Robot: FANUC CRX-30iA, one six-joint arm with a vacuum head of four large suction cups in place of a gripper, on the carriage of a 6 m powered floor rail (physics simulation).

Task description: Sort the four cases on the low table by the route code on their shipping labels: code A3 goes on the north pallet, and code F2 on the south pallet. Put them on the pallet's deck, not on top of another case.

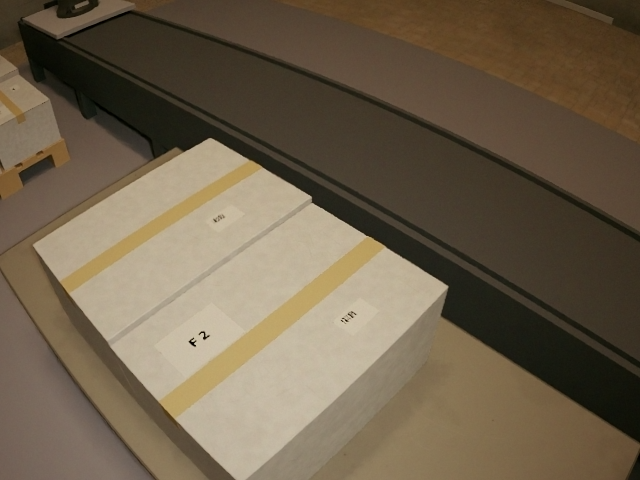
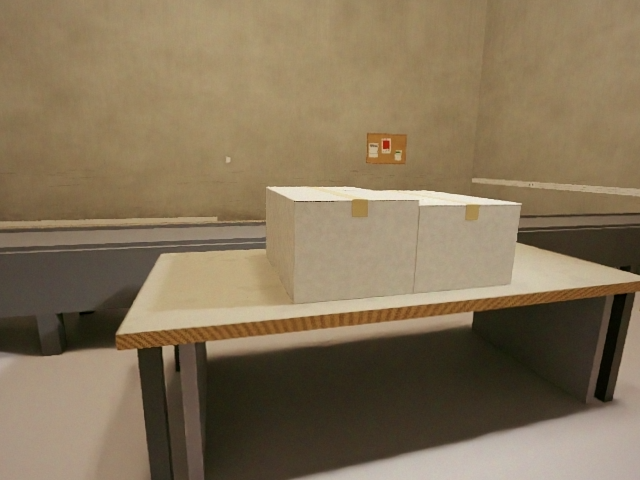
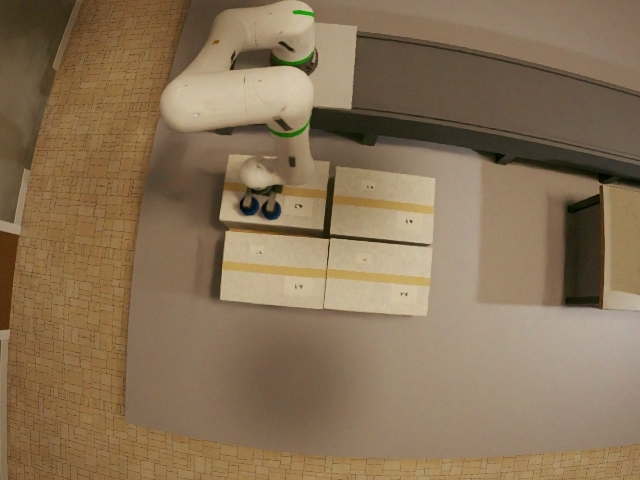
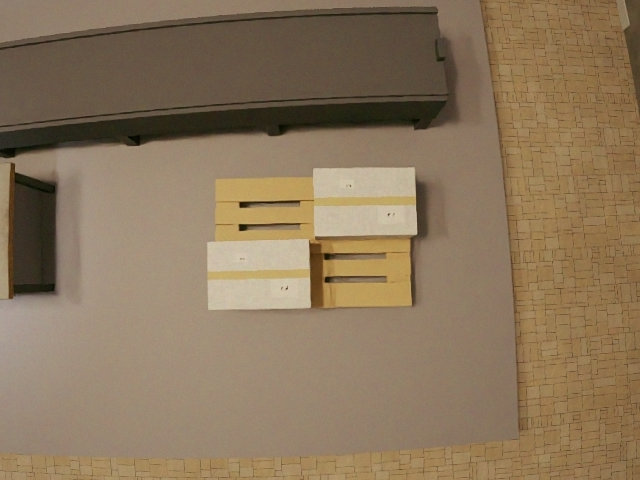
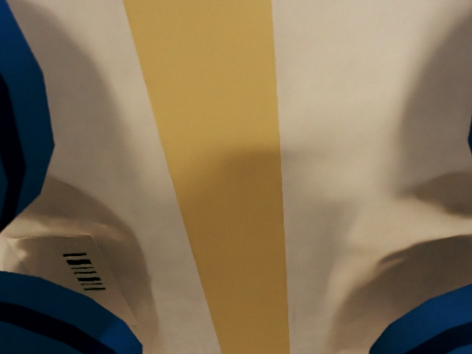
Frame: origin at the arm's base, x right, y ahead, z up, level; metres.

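Where they show: hand, its tool point: [image 5: 255,255]; arm's base, origin of its link: [image 1: 76,10].
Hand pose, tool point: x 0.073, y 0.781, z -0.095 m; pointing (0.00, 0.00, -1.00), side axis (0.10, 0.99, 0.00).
Observation:
Things, the pixels of their top centre, and the offset from my tool point. "spot": a spot on its surface instead. Level surfaces: height alone.
- low table, height of its surface: dz +0.055 m
- top-left case, centre of its top: [image 5: 213,101] [image 3: 274,190] dz -0.036, dx -0.044, dy -0.011 m
- north pallet, a spot on its surface: [image 1: 61,149] spot: dz -0.382, dx -0.956, dy -0.158 m
On the low table [image 1: 480,413] [image 2: 206,273] two white taped cases stand side by side. The nearer case [image 1: 289,382] [image 2: 356,248] reads F2; the other case [image 1: 129,222] [image 2: 465,248] shows a small barcode label, but no route code I can see. My vacuum gripper [image 3: 260,208] [image 5: 240,225] is open, its blue cups slightly above the top-left case [image 3: 230,206] [image 5: 325,100] on the north pallet [image 1: 61,149]. Three more cases [image 3: 382,191] [image 3: 273,279] [image 3: 377,286] fill the other spots. The south pallet [image 4: 263,188] bears two cases [image 4: 361,222] [image 4: 258,294], at upper right and lower left.
The dark floor rail [image 1: 361,134] [image 3: 465,82] [image 4: 222,67] runs behind the table and pallets. The robot's carriage [image 1: 41,25] [image 3: 336,67] is at the rail's north end. Bare deck shows at the south pallet's upper left and lower right. A notice board [image 2: 386,148] hangs on the wall.

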